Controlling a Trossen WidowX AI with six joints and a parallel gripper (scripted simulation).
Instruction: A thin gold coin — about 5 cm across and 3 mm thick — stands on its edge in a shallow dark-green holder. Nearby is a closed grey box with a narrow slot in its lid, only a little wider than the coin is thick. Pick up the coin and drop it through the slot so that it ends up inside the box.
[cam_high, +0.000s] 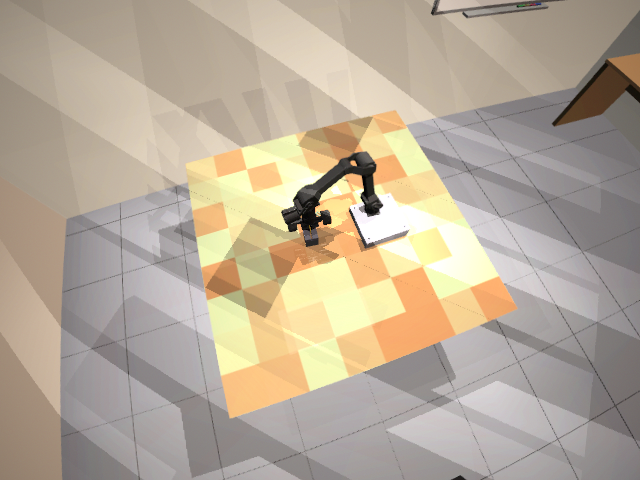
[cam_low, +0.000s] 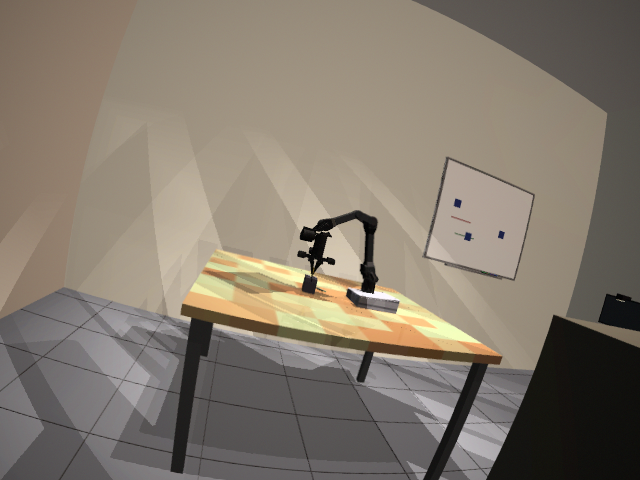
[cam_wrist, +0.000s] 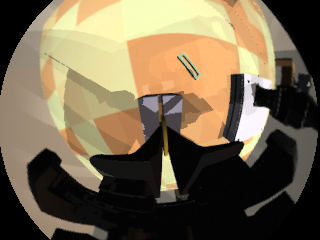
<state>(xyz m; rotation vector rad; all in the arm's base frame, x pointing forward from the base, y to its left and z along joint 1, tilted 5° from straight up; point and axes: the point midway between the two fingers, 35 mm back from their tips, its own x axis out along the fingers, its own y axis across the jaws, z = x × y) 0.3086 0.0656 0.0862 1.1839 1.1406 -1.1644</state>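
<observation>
My gripper tip is 1 cm below the gold coin.
</observation>
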